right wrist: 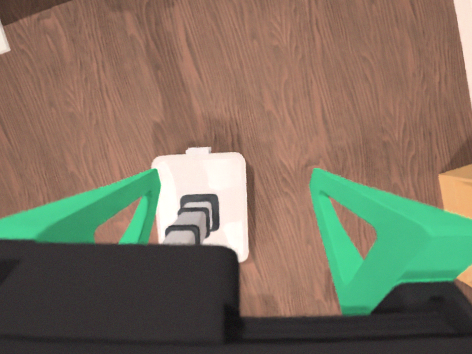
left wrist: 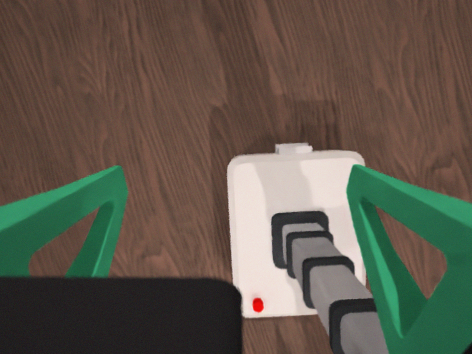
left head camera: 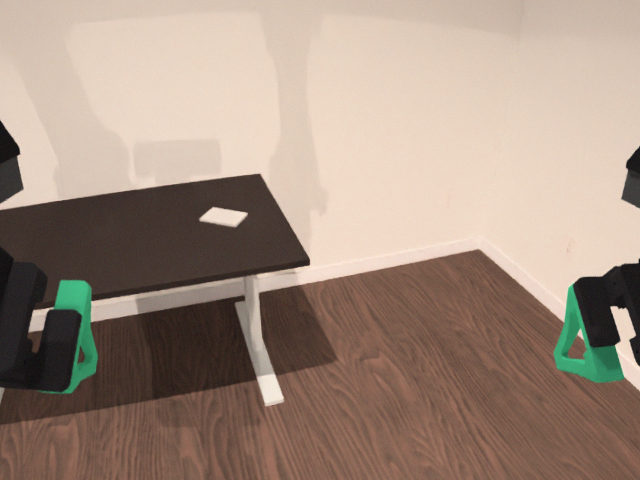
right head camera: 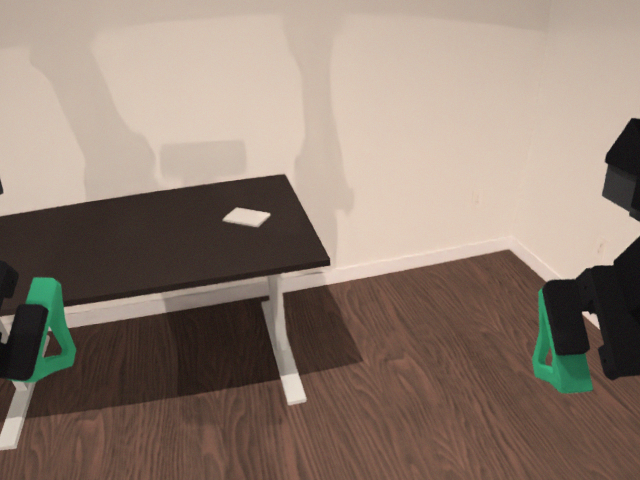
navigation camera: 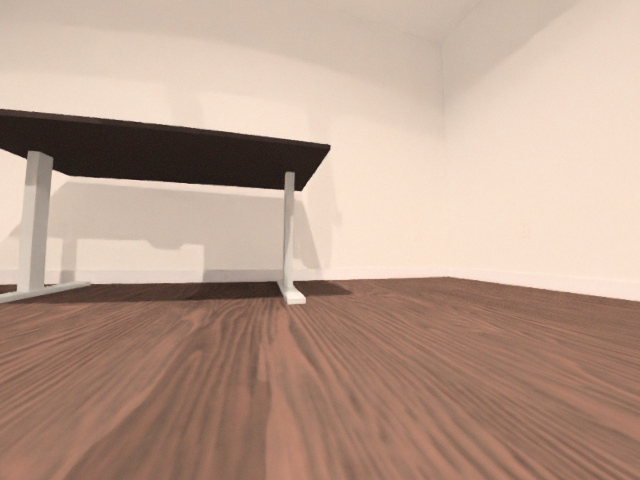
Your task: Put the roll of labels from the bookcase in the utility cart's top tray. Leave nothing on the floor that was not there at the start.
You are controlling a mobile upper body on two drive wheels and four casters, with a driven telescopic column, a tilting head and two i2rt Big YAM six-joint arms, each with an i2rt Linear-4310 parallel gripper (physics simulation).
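Places are measured from the left arm's base along level axes (x ahead, y left, z up), in metres.
Pixels of known places: left gripper, fingertip midpoint: [left wrist: 236, 178] [left head camera: 36, 361] [right head camera: 21, 353]; right gripper, fingertip midpoint: [right wrist: 235, 177] [left head camera: 606, 356] [right head camera: 591, 364].
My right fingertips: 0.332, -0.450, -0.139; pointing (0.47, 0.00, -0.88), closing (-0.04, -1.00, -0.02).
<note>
Behind a point stands the place of what it marks, as x, y, z.
The roll of labels and the utility cart do not show in these views. A tan wooden piece [right wrist: 457, 200] @(-0.037, -1.860, -1.310) at the right edge of the right wrist view may be part of the bookcase; too little shows to be sure. My left gripper [left wrist: 236, 178] @(0.353, -0.005, -0.130) is open, with no object between its fingers, high above the floor. My right gripper [right wrist: 235, 177] @(0.332, -0.450, -0.139) is open and empty in the same way. In both head views the grippers are partly cut off at the left and right sides, and a green finger of each shows.
A dark desk [left head camera: 129, 232] @(1.552, 0.361, -0.689) [right head camera: 149, 232] @(1.554, 0.380, -0.690) [navigation camera: 170, 155] @(1.415, 0.494, -0.715) on pale legs stands by the wall, left of centre. A flat white item [left head camera: 223, 217] @(1.626, 0.013, -0.680) [right head camera: 246, 217] @(1.629, 0.013, -0.680) lies on it. A room corner is at the right. My white base [left wrist: 260, 200] @(0.156, -0.083, -1.150) [right wrist: 230, 185] @(0.147, -0.400, -1.150) and column are below the wrists.
</note>
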